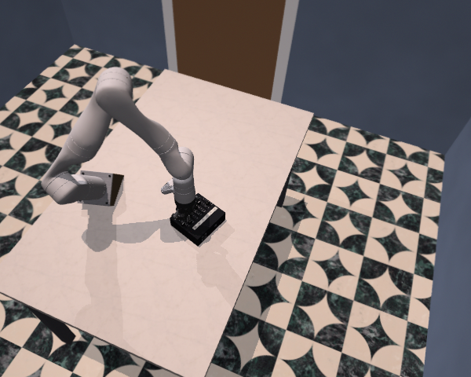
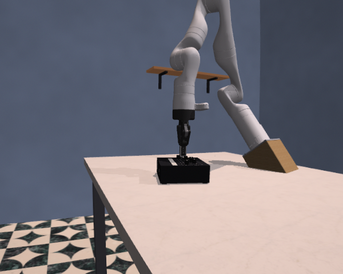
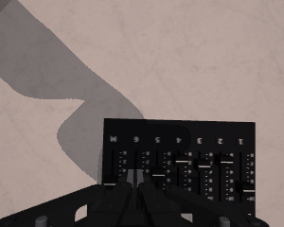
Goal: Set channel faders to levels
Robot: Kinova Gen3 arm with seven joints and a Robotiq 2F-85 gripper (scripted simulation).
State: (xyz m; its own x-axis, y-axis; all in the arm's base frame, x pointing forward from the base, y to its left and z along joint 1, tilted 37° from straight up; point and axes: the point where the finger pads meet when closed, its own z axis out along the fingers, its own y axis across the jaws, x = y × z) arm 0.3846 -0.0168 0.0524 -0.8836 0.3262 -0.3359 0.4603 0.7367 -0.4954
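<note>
My hand is 10 mm short of the channel 6 cap, 10 mm to the left of it and 20 mm above it. Also, from my hand: channel 5 cap: 20 mm to the left, 20 mm below; then channel 4 cap: 50 mm to the left, 20 mm below; then master fader cap: 10 mm behind, 20 mm to the right, 20 mm below.
</note>
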